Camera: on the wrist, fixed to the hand. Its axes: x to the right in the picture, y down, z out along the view.
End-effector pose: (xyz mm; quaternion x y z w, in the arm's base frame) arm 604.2 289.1 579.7 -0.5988 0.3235 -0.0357 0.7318
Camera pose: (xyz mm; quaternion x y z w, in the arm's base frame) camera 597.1 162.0 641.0 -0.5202 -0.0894 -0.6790 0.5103
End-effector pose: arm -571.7 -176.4 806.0 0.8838 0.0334 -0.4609 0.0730
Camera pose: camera -482.0 -72.1 838.5 -0.6611 -0.5853 0.2304 0.4090
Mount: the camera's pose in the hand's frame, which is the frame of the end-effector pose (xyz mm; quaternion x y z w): 23.9 -88.4 -107.6 0.1477 0.1575 -0.7005 0.6802
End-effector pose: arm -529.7 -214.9 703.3 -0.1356 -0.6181 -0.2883 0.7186
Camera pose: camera -492.3 -350.6 690.7 0.4923 -0.4448 -0.6296 0.4042
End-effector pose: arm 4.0 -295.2 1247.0 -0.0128 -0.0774 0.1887 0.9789
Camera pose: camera 75.2 -368.0 1149.0 0.1604 0.1204 -0.5479 0.8121
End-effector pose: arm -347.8 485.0 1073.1 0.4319 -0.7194 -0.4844 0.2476
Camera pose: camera -242.8 398.5 1035.0 -0.9106 0.2193 0.3287 0.1214
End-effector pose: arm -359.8 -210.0 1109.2 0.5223 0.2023 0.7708 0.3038
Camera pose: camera -443.4 -128.3 1029.8 0.1370 0.6651 0.3638 0.6375
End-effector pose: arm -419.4 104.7 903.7 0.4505 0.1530 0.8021 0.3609
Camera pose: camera -478.0 191.6 809.0 0.1262 0.5950 0.3411 0.7167
